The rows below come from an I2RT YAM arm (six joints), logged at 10 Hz.
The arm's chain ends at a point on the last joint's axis. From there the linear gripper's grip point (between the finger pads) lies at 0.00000 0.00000 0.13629 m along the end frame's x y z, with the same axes.
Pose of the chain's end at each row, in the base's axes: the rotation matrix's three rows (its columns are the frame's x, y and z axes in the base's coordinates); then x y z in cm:
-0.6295 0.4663 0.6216; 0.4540 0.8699 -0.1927; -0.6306 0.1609 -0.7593; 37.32 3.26 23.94
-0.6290 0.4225 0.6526; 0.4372 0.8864 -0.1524; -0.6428 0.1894 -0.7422; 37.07 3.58 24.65
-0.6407 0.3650 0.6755; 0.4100 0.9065 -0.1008; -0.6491 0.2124 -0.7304; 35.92 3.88 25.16
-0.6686 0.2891 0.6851; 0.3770 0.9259 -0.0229; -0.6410 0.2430 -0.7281; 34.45 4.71 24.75
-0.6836 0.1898 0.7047; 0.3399 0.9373 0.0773; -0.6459 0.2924 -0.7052; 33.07 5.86 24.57
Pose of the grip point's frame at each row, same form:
-0.6295 0.4663 0.6216; 0.4540 0.8699 -0.1927; -0.6306 0.1609 -0.7593; 45.79 0.63 13.59
-0.6290 0.4225 0.6526; 0.4372 0.8864 -0.1524; -0.6428 0.1894 -0.7422; 45.96 1.50 14.53
-0.6407 0.3650 0.6755; 0.4100 0.9065 -0.1008; -0.6491 0.2124 -0.7304; 45.13 2.51 15.21
-0.6686 0.2891 0.6851; 0.3770 0.9259 -0.0229; -0.6410 0.2430 -0.7281; 43.79 4.40 14.83
-0.6836 0.1898 0.7047; 0.3399 0.9373 0.0773; -0.6459 0.2924 -0.7052; 42.67 6.91 14.96

